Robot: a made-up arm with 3 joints.
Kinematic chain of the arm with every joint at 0, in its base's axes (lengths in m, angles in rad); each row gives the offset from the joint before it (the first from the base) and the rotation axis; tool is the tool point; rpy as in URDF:
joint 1: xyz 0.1 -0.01 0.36 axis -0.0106 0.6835 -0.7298
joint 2: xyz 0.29 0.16 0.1 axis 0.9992 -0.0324 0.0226
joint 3: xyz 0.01 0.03 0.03 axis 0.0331 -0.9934 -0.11
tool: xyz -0.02 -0.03 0 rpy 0 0 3.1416
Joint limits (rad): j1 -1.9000..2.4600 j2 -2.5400..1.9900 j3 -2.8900..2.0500
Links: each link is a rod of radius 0.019 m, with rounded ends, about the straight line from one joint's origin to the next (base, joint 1, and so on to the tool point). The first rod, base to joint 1, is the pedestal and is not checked.
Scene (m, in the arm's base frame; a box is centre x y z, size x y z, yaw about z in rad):
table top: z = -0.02
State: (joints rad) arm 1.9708 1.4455 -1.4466
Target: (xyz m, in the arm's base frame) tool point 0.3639 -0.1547 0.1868
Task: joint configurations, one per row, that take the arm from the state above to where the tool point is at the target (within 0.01 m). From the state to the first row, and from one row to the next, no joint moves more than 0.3 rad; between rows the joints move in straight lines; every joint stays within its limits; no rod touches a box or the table.
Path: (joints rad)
1: 1.8782 1.2051 -1.1563
2: 1.7855 0.9648 -0.8659
3: 1.6929 0.7244 -0.5756
4: 1.6002 0.4841 -0.2852
5: 1.5076 0.2437 0.0051
6: 1.4149 0.0034 0.2954
7: 1.3223 -0.2370 0.5858

